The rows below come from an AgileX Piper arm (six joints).
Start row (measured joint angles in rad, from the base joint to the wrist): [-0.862, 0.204, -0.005, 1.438, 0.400, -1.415]
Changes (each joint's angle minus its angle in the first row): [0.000, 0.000, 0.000, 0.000, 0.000, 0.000]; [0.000, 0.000, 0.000, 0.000, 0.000, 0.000]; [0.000, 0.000, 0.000, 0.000, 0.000, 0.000]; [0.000, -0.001, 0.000, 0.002, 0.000, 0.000]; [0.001, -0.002, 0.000, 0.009, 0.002, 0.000]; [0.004, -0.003, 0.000, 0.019, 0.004, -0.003]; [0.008, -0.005, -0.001, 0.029, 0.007, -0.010]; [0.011, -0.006, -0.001, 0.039, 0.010, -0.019]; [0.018, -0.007, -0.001, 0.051, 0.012, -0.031]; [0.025, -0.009, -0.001, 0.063, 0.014, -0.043]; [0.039, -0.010, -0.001, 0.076, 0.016, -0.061]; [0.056, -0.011, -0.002, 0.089, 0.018, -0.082]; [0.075, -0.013, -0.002, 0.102, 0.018, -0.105]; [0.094, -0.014, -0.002, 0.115, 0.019, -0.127]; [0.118, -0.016, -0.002, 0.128, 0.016, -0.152]
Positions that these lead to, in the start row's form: [-0.862, 0.204, -0.005, 1.438, 0.400, -1.415]; [-0.862, 0.204, -0.005, 1.438, 0.400, -1.415]; [-0.862, 0.204, -0.005, 1.438, 0.400, -1.415]; [-0.862, 0.203, -0.005, 1.440, 0.400, -1.415]; [-0.861, 0.202, -0.005, 1.447, 0.402, -1.415]; [-0.858, 0.201, -0.005, 1.457, 0.404, -1.418]; [-0.854, 0.199, -0.006, 1.467, 0.407, -1.425]; [-0.851, 0.198, -0.006, 1.477, 0.410, -1.434]; [-0.844, 0.197, -0.006, 1.489, 0.412, -1.446]; [-0.837, 0.195, -0.006, 1.501, 0.414, -1.458]; [-0.823, 0.194, -0.006, 1.514, 0.416, -1.476]; [-0.806, 0.193, -0.007, 1.527, 0.418, -1.497]; [-0.787, 0.191, -0.007, 1.540, 0.418, -1.520]; [-0.768, 0.190, -0.007, 1.553, 0.419, -1.542]; [-0.744, 0.188, -0.007, 1.566, 0.416, -1.567]
